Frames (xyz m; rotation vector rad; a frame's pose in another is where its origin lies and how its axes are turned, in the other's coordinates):
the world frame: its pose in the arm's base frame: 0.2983 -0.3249 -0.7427 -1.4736 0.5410 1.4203
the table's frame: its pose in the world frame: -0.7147 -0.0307 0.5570 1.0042 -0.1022 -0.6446
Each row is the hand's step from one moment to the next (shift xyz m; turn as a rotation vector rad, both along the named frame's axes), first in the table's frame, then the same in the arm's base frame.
Working: the table's frame: its pose in the arm's base frame: -0.1044 -0.0521 0.0224 -0.6438 0.5267 0.5382

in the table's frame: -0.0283 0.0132 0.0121 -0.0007 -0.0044 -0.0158
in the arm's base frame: -0.0255 0.0086 0.0199 -0.0023 -0.0138 -0.0085
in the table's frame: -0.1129 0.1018 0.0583 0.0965 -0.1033 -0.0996
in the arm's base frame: -0.1289 0.0744 0.0659 0.1060 -0.1082 -0.0835
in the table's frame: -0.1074 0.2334 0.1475 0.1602 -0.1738 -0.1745
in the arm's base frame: -0.1798 0.2251 0.0690 0.1747 -0.1873 -0.1439
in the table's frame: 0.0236 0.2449 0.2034 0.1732 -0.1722 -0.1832
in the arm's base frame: -0.0741 0.3096 0.0232 0.1809 -0.1882 -0.1584
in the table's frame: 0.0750 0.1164 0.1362 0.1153 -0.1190 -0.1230
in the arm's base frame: 0.0232 0.1928 -0.0006 0.1228 -0.1289 -0.1043
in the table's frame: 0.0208 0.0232 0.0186 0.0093 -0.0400 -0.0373
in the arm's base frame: 0.0065 0.0344 -0.0095 0.0207 -0.0494 -0.0145
